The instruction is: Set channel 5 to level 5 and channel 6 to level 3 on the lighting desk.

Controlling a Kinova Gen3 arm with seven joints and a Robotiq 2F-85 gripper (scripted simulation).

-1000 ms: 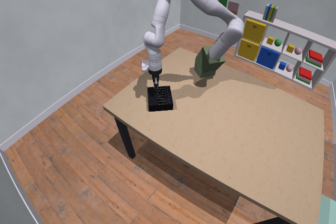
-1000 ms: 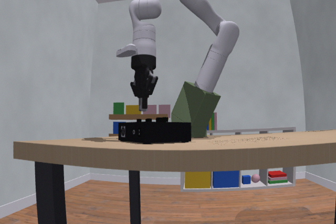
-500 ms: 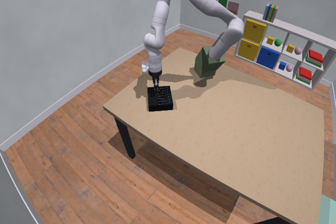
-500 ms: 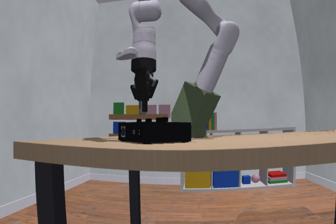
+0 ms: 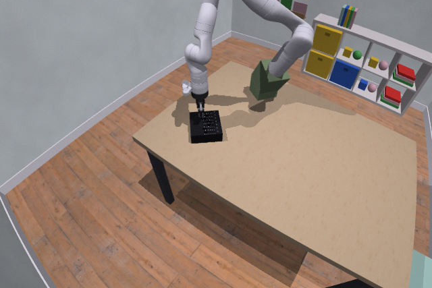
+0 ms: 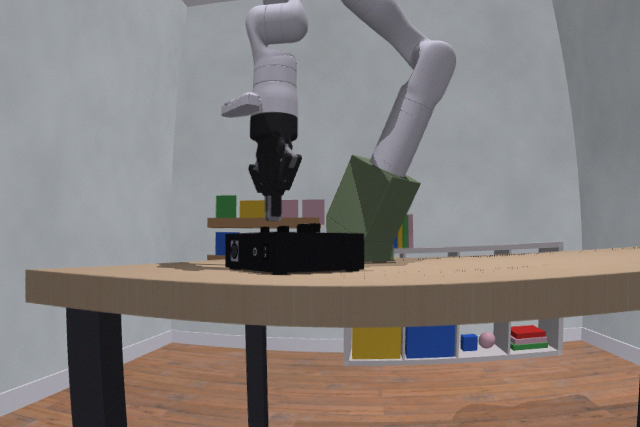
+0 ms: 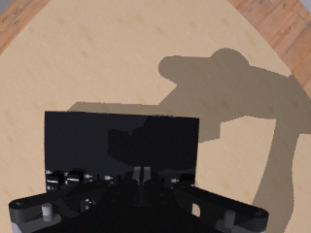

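The channel 5 fader is 30 mm below my hand, 10 mm to the left of it and 10 mm behind it. Also, from my hand: channel 6 fader (30 mm below, 30 mm behind).
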